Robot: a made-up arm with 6 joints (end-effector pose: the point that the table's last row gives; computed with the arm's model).
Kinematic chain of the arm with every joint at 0, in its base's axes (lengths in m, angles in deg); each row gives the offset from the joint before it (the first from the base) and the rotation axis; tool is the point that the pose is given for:
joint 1: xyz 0 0 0.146 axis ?
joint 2: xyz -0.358 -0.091 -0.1 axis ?
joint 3: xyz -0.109 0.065 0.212 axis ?
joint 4: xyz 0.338 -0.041 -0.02 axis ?
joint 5: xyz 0 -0.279 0.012 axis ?
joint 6: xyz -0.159 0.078 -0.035 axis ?
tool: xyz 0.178 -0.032 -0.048
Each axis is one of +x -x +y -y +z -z.
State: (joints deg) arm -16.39 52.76 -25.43 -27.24 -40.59 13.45
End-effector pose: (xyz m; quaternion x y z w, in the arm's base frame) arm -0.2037 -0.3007 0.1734 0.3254 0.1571 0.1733 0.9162
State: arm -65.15 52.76 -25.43 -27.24 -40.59 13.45
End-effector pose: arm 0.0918 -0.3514 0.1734 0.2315 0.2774 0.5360 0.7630
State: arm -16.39 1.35 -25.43 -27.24 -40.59 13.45
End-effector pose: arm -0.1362 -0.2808 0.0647 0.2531 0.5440 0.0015 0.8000
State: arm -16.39 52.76 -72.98 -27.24 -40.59 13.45
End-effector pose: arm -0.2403 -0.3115 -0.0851 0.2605 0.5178 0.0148 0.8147
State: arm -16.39 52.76 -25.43 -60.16 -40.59 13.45
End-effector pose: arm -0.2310 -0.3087 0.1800 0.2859 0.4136 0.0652 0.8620
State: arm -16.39 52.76 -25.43 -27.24 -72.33 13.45
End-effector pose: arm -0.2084 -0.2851 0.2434 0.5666 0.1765 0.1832 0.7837
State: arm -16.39 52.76 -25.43 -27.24 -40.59 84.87
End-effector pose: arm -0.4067 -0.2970 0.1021 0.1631 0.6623 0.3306 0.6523
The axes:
joint 1: -z
joint 2: -y
joint 3: -y
joint 4: -y
joint 5: -x
joint 6: +y

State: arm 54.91 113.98 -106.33 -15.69 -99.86 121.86
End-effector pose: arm -0.4178 0.2548 0.0105 0.6396 0.3249 0.4433 0.5375
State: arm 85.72 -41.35 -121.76 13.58 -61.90 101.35
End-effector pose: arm -0.1804 0.4301 0.3563 -0.8194 -0.1928 -0.1844 0.5073
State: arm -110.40 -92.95 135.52 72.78 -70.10 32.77
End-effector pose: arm 0.1096 0.1899 0.3273 -0.5336 0.1788 -0.8203 0.1024
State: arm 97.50 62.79 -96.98 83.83 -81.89 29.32
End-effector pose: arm -0.1271 0.3919 -0.1590 0.2333 -0.4681 -0.2843 0.8035
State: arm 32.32 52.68 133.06 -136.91 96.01 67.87
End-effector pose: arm -1.1591 0.0617 -0.0359 -0.3438 0.2148 -0.7913 0.4577
